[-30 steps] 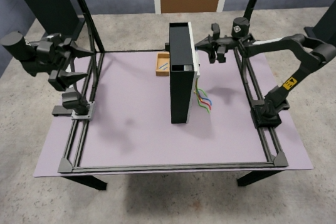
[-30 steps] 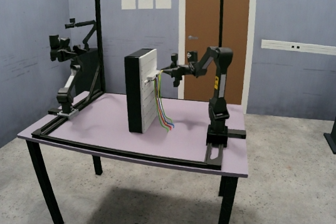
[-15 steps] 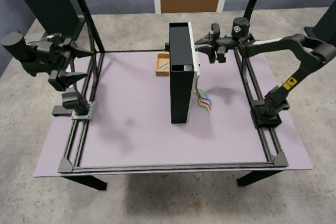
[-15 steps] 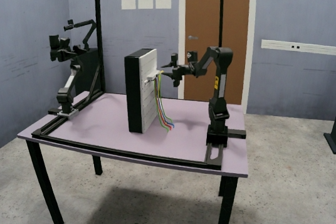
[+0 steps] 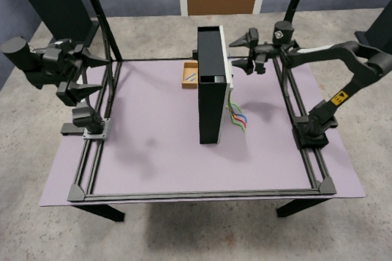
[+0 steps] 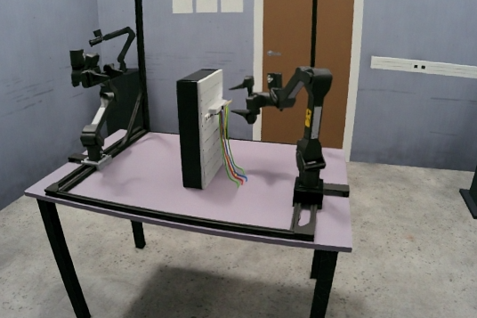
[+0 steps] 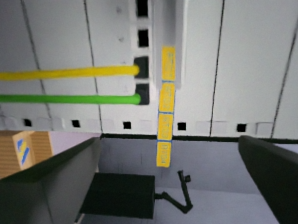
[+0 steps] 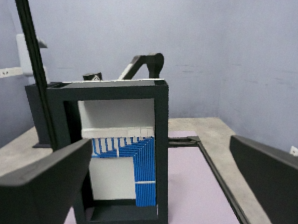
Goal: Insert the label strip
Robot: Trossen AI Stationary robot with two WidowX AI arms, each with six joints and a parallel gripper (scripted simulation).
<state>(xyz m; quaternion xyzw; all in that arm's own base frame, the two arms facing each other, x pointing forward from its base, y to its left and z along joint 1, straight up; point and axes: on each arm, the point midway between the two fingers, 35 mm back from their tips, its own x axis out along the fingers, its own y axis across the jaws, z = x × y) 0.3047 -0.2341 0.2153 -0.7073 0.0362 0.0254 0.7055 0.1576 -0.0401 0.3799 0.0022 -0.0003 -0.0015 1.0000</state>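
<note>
My left hand is 2 cm short of the yellow label strip and 3 cm to the left of it. Also, from my left hand: white jack panel: 12 cm ahead, 7 cm to the right, 8 cm below.
</note>
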